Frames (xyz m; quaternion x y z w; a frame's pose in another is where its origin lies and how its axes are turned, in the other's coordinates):
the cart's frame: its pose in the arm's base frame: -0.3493 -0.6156 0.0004 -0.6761 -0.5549 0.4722 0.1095
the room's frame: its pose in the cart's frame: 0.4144 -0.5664 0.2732 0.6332 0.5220 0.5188 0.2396
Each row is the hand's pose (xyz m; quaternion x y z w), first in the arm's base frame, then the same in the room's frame.
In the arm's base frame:
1: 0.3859 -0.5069 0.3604 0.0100 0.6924 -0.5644 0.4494
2: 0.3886 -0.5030 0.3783 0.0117 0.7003 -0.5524 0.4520
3: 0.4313 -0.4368 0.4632 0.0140 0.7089 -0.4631 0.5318
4: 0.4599 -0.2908 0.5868 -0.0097 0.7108 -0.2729 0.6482
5: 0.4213 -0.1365 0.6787 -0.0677 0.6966 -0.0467 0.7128
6: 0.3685 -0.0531 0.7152 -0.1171 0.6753 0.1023 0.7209
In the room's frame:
1: 0.3055 -1.3859 0.0484 0.7273 0.4398 0.0826 0.5204
2: 0.2901 -1.3954 0.0446 0.7242 0.4344 0.0941 0.5272
3: 0.1991 -1.4597 0.0765 0.7256 0.3365 0.1319 0.5855
4: 0.0298 -1.5156 0.1514 0.6779 0.1554 0.1948 0.6916
5: -0.1384 -1.4969 0.2229 0.5572 -0.0208 0.2546 0.7901
6: -0.2280 -1.4527 0.2559 0.4486 -0.1212 0.2859 0.8380

